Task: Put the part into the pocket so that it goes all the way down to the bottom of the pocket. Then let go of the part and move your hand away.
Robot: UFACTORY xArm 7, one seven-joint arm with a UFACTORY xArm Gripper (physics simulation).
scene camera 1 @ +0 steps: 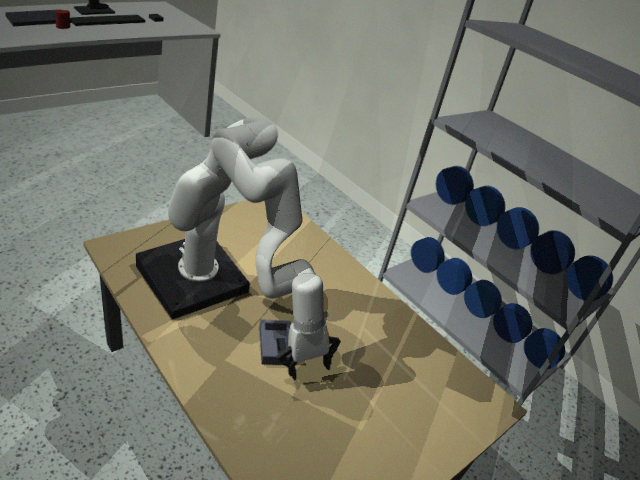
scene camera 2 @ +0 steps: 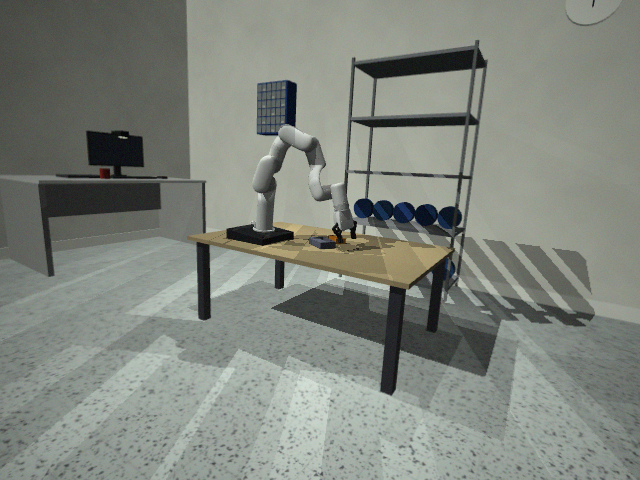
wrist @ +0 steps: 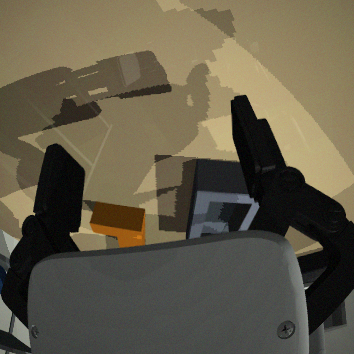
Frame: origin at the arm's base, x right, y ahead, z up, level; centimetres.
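Seen in the pictures: gripper, fingertip midpoint: (scene camera 1: 310,371) (scene camera 2: 347,240) (wrist: 144,135); arm's base, link origin: (scene camera 1: 198,267) (scene camera 2: 263,230).
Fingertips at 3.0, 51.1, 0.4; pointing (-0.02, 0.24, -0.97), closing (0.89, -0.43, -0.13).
Offsets run from my fingertips to a thing's middle, as dx, dy, dz. Level surfaces: height alone.
The orange, angled part @(-17.3, -11.8, -3.6) (scene camera 2: 332,238) (wrist: 120,217) lies on the table outside the grey block; it is hidden behind the gripper in scene camera 1. The grey-blue block @(-2.9, -15.0, -3.3) (scene camera 1: 271,360) (scene camera 2: 323,242) (wrist: 215,175) with the pocket stands beside it. In the wrist view the part is left of the block, apart from it, and its lower end is cut off by the gripper body. My gripper (scene camera 1: 310,370) (scene camera 2: 346,238) (wrist: 144,135) is open and empty, above the table close to the part. In the wrist view its right finger overlaps the block's edge.
The arm's black base plate (scene camera 1: 222,291) (scene camera 2: 258,236) stands at the far end of the wooden table @(dz -5.1) (scene camera 1: 413,439) (scene camera 2: 361,260). A shelf rack (scene camera 1: 516,136) (scene camera 2: 418,64) with blue discs stands behind the table. A desk (scene camera 1: 175,28) (scene camera 2: 180,206) stands farther off.
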